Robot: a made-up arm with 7 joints. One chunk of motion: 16 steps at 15 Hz.
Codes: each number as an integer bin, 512 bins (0 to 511) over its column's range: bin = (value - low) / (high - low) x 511, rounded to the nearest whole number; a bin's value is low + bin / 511 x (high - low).
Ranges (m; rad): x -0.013..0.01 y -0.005..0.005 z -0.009..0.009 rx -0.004..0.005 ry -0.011..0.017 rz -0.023..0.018
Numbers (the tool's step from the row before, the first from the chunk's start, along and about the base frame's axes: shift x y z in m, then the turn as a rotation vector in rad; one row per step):
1: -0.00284 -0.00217 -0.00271 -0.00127 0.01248 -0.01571
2: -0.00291 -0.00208 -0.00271 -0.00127 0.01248 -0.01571
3: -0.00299 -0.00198 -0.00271 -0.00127 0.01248 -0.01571
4: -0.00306 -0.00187 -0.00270 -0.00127 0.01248 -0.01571
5: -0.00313 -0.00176 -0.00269 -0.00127 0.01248 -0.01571
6: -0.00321 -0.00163 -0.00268 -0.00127 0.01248 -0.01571
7: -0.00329 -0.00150 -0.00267 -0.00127 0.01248 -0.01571
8: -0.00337 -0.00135 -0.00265 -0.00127 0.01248 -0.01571
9: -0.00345 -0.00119 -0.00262 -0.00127 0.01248 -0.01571
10: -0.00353 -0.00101 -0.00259 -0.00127 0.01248 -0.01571
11: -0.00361 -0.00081 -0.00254 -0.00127 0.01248 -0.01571
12: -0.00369 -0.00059 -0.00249 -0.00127 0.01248 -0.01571
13: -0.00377 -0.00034 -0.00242 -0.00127 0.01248 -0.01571
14: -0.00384 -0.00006 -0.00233 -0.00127 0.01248 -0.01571
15: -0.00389 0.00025 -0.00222 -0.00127 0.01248 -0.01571
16: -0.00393 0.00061 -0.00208 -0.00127 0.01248 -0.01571
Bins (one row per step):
1: 226 145 179 155 429 91
2: 224 149 179 155 429 91
3: 222 154 179 155 429 91
4: 221 160 179 155 429 91
5: 219 166 179 155 429 91
6: 218 172 179 155 429 91
7: 216 179 180 155 429 91
8: 214 187 180 155 429 91
9: 212 195 181 155 429 91
10: 210 204 182 155 429 91
11: 209 214 183 155 429 91
12: 207 225 185 155 429 91
13: 205 238 187 155 429 91
14: 204 252 189 155 429 91
15: 202 268 192 155 429 91
16: 202 287 196 155 429 91

